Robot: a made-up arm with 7 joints.
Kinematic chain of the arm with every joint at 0, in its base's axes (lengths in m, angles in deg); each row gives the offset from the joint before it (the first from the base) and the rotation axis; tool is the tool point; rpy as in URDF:
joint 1: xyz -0.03 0 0.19 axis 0.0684 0.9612 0.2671
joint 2: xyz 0 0.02 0.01 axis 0.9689 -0.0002 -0.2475
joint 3: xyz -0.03 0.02 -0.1 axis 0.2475 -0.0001 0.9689
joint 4: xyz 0.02 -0.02 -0.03 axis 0.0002 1 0
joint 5: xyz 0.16 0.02 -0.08 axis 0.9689 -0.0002 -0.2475
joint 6: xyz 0.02 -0.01 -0.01 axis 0.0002 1 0
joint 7: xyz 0.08 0 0 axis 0.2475 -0.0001 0.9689
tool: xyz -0.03 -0.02 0 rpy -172.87 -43.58 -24.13
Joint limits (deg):
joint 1: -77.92..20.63
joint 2: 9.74..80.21
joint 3: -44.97..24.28
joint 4: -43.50..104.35
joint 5: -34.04..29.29
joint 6: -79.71..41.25
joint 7: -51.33..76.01
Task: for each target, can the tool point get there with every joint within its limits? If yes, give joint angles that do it. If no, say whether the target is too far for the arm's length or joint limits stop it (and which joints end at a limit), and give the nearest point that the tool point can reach.
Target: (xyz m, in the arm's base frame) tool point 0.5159 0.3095 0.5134
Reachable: no: too far | nearest point 0.2935 0.2129 0.3600 | short by 0.287 m
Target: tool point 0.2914 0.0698 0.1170
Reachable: yes | joints -47.76 59.17 -28.01 15.54 -28.89 10.98 25.80
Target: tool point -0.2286 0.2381 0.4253
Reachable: no: joint limits stop it (at a limit: joint 1, joint 2, joint 4, joint 5, joint 6) | nearest point -0.1709 0.3742 0.2974 | short by 0.195 m
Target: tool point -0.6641 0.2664 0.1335
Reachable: no: too far | nearest point -0.3360 0.2166 0.0477 | short by 0.343 m
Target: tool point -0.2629 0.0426 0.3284
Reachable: no: joint limits stop it (at a limit: joint 1, joint 3, joint 4, joint 5, joint 7) | nearest point -0.0740 -0.0013 0.3477 | short by 0.195 m
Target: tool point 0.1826 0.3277 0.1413
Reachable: yes | joints -49.12 74.41 -18.96 59.99 6.29 28.94 -3.71
